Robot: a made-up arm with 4 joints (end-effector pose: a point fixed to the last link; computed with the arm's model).
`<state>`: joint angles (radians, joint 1 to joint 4).
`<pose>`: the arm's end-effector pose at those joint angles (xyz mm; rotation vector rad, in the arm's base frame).
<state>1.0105 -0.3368 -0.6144 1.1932</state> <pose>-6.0 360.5 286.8 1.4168 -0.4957 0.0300</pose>
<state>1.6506 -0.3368 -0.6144 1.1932</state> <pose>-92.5 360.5 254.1 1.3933 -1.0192 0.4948</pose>
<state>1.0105 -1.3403 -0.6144 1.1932</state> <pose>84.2 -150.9 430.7 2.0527 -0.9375 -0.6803</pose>
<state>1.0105 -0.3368 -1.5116 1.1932</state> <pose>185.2 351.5 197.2 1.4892 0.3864 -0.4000</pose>
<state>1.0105 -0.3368 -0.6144 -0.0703</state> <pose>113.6 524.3 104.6 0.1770 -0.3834 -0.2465</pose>
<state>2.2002 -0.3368 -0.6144 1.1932</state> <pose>-138.5 360.5 189.0 1.2824 -1.4552 0.9078</pose>
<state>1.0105 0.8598 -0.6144 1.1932</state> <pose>-337.6 454.8 -241.7 0.5169 0.0270 0.6969</pose>
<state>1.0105 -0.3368 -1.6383 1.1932</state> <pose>203.6 355.3 172.8 1.4820 0.5129 -0.4591</pose>
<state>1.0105 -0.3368 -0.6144 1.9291</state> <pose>-41.5 201.4 254.8 2.1347 -0.5073 0.2317</pose>
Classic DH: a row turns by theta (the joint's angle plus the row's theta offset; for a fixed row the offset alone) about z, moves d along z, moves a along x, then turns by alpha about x. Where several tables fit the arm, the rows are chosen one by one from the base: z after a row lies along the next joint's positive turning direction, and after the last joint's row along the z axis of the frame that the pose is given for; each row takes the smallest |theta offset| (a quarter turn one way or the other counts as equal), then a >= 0, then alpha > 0; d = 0 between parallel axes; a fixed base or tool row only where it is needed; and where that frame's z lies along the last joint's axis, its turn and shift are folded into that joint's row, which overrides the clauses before.
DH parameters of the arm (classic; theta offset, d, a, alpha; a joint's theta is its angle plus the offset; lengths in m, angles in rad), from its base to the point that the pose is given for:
base (fixed): 0 0.14 0 1.5708
joint 1: 0 0.05 -0.26 -1.5708
joint 2: 0 -0.05 0.02 1.5708
joint 3: 1.5708 -0.41 0.02 1.5708
joint 4: -1.5708 0.09 0.23 -1.5708
tool (fixed): -1.5708 -0.02 0 0

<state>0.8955 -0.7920 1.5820 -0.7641</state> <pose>130.8 222.1 370.1 -0.6397 -1.8534 -1.8213</pose>
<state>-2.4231 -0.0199 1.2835 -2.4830</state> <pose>86.8 162.9 207.2 -2.1629 0.4646 1.3828</pose>
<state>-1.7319 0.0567 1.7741 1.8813</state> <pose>71.9 294.7 653.3 1.9367 -0.0390 0.0329</pose>
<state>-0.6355 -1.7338 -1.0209 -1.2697</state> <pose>30.5 -17.7 -173.5 -0.3529 2.0566 -0.7943</pose>
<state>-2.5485 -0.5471 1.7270 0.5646</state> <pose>45.1 537.0 147.2 0.0557 0.8444 0.0665</pose>
